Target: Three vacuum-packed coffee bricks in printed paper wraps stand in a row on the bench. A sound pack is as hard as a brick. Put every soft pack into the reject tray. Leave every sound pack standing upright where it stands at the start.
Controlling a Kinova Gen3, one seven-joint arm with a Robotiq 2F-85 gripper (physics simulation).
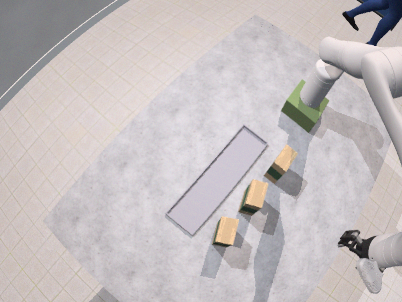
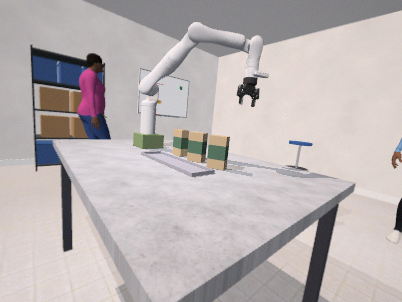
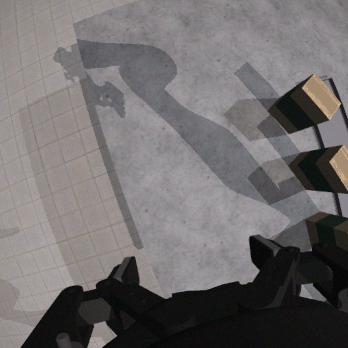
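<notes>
Three upright tan packs with dark green bands stand in a row: the one nearest the arm's base, the middle one, and the far one. All look alike; softness cannot be seen. The shallow grey reject tray lies beside the row and holds no pack. My gripper is open and empty, high above the bench and well to the side of the packs, touching none of them.
The arm stands on a green block past the near end of the row. The grey bench has an edge below and beside the gripper. A blue-topped stool and a person in pink are beyond the bench.
</notes>
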